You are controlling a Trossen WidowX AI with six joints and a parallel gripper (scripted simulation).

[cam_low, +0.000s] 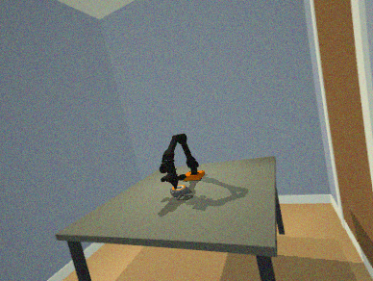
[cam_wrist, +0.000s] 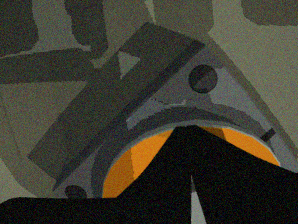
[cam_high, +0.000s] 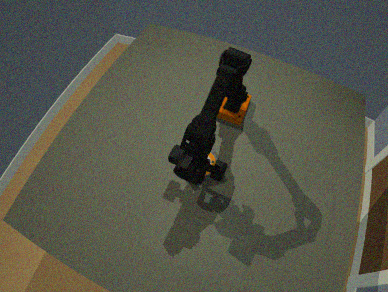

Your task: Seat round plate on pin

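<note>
Right now the round orange plate is 3 cm behind my gripper tip, 1 cm to the right of it and 1 cm below it. Also, from my gripper tip: square grey base: 5 cm behind, 2 cm below, 1 cm to the right.
</note>
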